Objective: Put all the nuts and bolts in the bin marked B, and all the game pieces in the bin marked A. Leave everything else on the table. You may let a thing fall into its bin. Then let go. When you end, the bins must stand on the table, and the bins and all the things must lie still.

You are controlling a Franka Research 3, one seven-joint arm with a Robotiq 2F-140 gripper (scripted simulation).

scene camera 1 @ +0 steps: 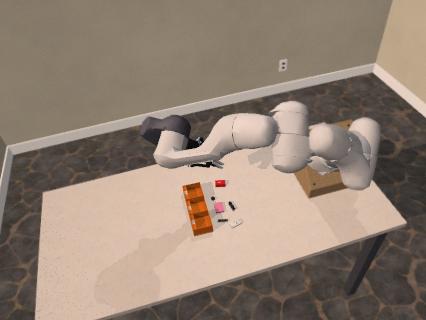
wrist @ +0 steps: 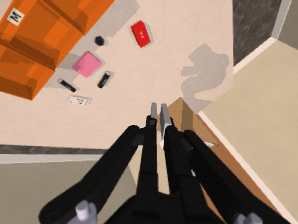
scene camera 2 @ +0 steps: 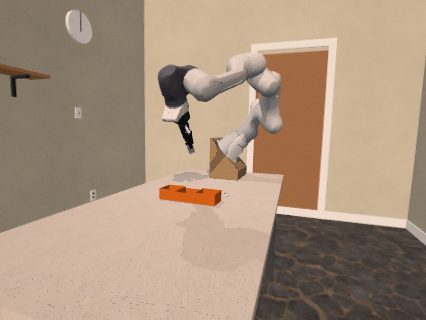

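An orange bin is there in the pictures, and so is my gripper.
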